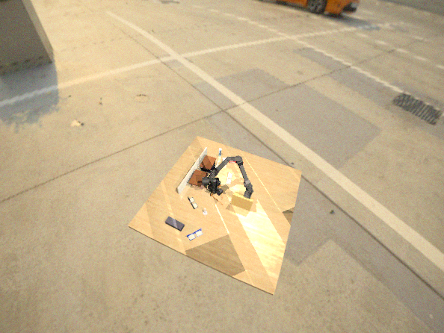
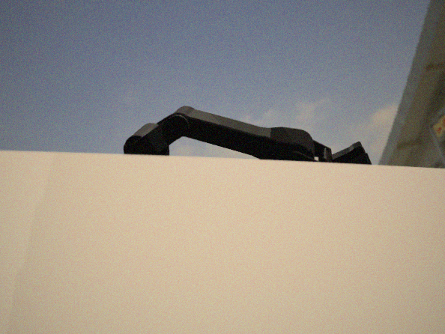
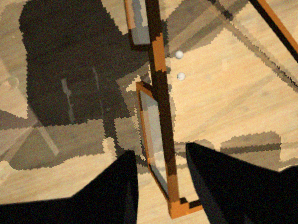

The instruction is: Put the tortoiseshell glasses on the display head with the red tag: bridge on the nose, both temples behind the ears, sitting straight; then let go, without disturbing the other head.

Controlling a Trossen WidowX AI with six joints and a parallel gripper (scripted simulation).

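The grey cylinder lies 21 cm to the left of my gripper tip, 1 cm below it and 1 cm behind it. The rest, counted from my gripper tip: dark case: 41 cm to the left, 20 cm ahead, 2 cm below; then white upright panel: 28 cm ahead, 18 cm to the right, 2 cm above.
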